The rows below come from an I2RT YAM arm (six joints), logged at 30 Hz.
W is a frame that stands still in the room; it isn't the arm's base.
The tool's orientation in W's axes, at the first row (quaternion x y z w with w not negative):
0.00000, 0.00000, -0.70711, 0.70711
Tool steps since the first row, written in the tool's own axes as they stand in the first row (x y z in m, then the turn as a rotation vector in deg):
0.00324, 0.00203, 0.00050, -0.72, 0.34, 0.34
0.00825, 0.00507, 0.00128, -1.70, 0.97, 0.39
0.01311, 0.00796, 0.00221, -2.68, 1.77, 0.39
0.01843, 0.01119, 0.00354, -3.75, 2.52, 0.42
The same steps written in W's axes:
0.00203, -0.00324, 0.00050, 0.34, 0.72, 0.34
0.00507, -0.00825, 0.00128, 0.97, 1.70, 0.39
0.00796, -0.01311, 0.00221, 1.77, 2.68, 0.39
0.01119, -0.01843, 0.00354, 2.52, 3.75, 0.42

